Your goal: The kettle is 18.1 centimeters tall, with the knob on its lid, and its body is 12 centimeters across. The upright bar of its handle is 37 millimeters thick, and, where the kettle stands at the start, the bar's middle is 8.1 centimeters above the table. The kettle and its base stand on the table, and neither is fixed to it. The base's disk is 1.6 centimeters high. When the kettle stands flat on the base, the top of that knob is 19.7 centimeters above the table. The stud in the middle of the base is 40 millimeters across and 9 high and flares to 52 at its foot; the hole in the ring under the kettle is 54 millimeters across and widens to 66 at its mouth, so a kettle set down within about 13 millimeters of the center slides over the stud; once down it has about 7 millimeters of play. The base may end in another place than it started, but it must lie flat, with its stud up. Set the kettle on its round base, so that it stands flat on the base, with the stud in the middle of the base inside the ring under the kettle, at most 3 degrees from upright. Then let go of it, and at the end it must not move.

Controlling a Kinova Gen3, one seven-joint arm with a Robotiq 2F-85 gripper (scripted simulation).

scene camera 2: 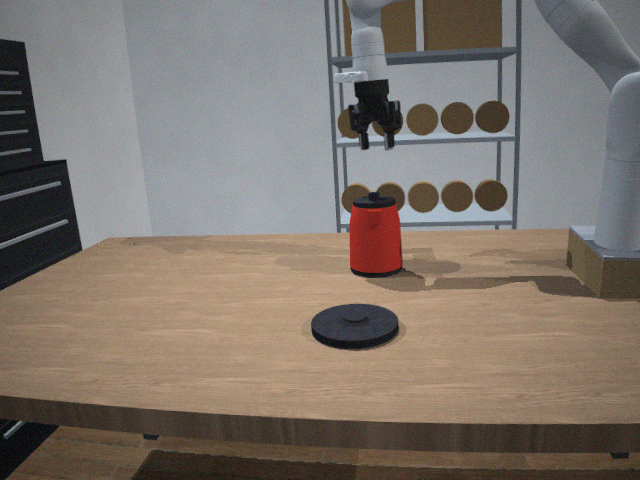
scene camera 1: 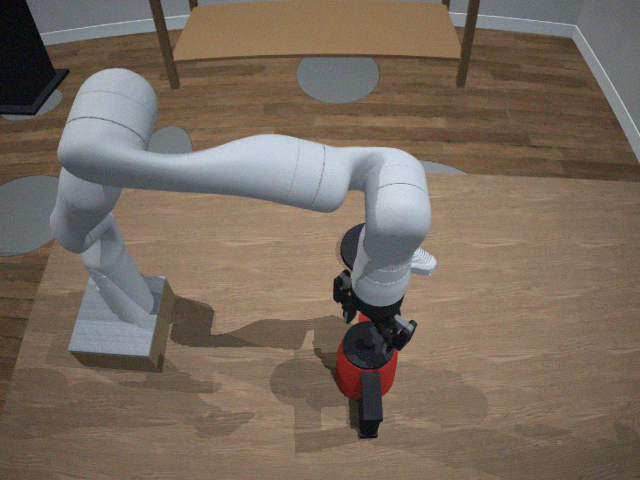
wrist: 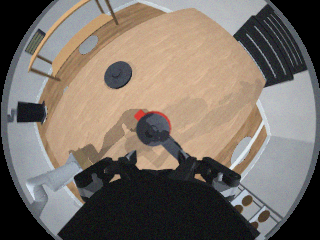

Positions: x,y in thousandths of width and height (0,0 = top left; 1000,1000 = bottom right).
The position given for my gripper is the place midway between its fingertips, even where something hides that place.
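My gripper: in scene camera 2 (588,311), scene camera 1 (574,697), wrist view (492,652).
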